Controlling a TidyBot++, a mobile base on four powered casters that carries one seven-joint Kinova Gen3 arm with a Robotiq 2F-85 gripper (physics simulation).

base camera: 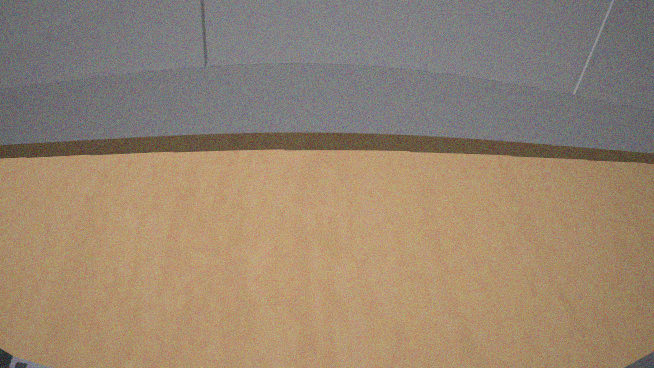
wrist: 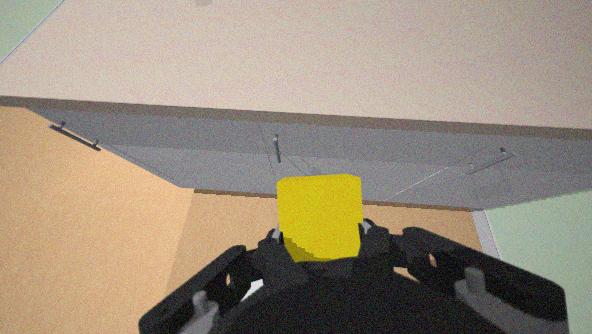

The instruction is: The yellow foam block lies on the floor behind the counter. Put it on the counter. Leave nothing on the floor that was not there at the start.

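Places are measured from the arm's base along level axes (x back, y right, z up), in millimetres.
Where they show: gripper, fingertip midpoint: (wrist: 319, 228).
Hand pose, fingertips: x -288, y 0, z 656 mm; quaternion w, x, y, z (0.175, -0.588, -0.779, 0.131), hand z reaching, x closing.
After its pixels a point has its place.
The yellow foam block (wrist: 320, 217) @(x -292, y -4, z 687 mm) is between the two fingertips of my gripper (wrist: 319, 228) @(x -288, y 0, z 656 mm) in the wrist view. My gripper is shut on it and holds it up in the air, in front of the counter's grey front. The counter (wrist: 310, 60) @(x -686, y -48, z 513 mm) (base camera: 320, 100) @(x -611, y 1, z -335 mm) shows its pale top across the upper part of the wrist view and its grey lower front in the base camera view. The block appears below the top's front edge in the wrist view, apart from the top. The gripper and block do not show in the base camera view.
Dark bar handles (wrist: 277, 148) @(x -513, y -108, z 368 mm) (wrist: 75, 137) @(x -463, y -704, z 353 mm) (wrist: 490, 162) stick out from the grey cabinet fronts. The wooden floor (base camera: 320, 260) @(x -358, y 11, z -397 mm) (wrist: 225, 220) @(x -357, y -482, z -397 mm) runs up to the brown strip (base camera: 320, 141) at the counter's foot. A pale green surface (wrist: 545, 240) @(x -480, y 1098, z -86 mm) shows at the right of the wrist view.
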